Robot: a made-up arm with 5 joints.
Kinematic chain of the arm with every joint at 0, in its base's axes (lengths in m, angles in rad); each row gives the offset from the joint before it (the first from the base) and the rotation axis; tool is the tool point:
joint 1: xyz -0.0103 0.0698 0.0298 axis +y
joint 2: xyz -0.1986 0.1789 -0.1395 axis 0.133 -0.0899 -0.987
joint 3: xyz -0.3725 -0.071 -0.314 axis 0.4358 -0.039 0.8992
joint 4: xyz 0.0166 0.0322 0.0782 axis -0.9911 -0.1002 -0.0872
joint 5: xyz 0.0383 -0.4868 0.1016 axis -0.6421 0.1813 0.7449
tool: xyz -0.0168 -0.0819 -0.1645
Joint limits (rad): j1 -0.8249..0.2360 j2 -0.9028..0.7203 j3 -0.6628..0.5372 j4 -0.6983..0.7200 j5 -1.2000..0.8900
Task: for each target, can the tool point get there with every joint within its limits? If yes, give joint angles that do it. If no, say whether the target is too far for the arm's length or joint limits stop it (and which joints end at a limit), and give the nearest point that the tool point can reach.
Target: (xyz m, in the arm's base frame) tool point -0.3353 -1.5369 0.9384
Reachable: no: too far | nearest point -0.2966 -0.5044 0.1593 | short by 1.294 m
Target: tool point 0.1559 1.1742 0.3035
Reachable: no: joint limits stop it (at a limit: joint 1, joint 2, joint 3, joint 4, joint 5) | nearest point -0.7702 0.3561 0.0983 | short by 1.253 m
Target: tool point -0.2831 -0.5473 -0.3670
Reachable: yes | joints -0.0648 -0.6904 -0.5098 -0.2370 -0.1650
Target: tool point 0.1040 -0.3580 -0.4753
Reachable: yes | joints -0.5504 -0.2889 0.3989 0.0001 0.2462
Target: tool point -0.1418 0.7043 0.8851
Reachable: no: joint limits stop it (at a limit: joint 1, joint 2, joint 3, joint 4, joint 5) | nearest point -0.7924 0.3343 0.3284 | short by 0.933 m
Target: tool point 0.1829 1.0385 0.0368
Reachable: no: joint limits stop it (at a limit: joint 1, joint 2, joint 3, joint 4, joint 5) | nearest point -0.4410 0.3561 -0.6000 | short by 1.123 m
